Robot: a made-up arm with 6 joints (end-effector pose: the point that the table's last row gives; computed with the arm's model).
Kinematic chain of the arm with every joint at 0, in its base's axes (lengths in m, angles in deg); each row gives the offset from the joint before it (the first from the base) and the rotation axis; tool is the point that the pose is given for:
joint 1: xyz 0 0 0.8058 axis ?
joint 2: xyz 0.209 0 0 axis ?
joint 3: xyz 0 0 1.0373 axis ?
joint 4: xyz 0 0 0.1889 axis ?
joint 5: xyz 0.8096 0 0 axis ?
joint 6: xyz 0.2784 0 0 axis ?
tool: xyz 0 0 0
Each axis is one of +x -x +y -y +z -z.
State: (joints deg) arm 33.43 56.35 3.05 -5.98 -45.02 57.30
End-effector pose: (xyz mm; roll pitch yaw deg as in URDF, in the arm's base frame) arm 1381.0 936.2 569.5 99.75 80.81 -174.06
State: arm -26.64 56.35 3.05 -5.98 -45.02 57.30
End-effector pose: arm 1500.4 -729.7 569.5 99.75 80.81 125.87
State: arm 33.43 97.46 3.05 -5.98 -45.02 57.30
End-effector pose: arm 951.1 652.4 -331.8 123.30 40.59 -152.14
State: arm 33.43 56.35 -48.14 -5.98 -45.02 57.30
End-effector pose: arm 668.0 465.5 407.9 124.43 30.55 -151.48
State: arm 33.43 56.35 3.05 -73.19 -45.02 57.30
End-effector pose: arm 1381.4 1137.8 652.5 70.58 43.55 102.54
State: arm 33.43 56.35 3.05 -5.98 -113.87 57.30
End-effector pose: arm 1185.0 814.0 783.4 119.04 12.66 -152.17
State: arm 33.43 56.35 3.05 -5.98 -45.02 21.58
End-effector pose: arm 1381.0 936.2 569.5 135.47 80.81 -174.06
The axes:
joint 1: +z
joint 2: +y
joint 3: -y
joint 4: -x
joint 5: -y
joint 6: -x

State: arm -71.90 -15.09 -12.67 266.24 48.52 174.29
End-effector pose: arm 89.4 -943.6 2024.4 -79.99 1.21 -120.30
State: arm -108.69 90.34 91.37 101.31 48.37 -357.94
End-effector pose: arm -523.9 -2185.4 965.6 -100.40 7.74 -60.99
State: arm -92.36 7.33 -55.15 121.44 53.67 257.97
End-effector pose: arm 156.0 -862.6 1003.6 67.44 46.02 5.83
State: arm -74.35 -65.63 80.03 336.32 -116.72 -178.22
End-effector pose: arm -248.9 1258.6 1652.0 156.77 -24.95 -51.04
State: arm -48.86 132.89 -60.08 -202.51 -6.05 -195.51
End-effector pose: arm -99.4 96.7 133.2 -142.39 -7.37 133.47
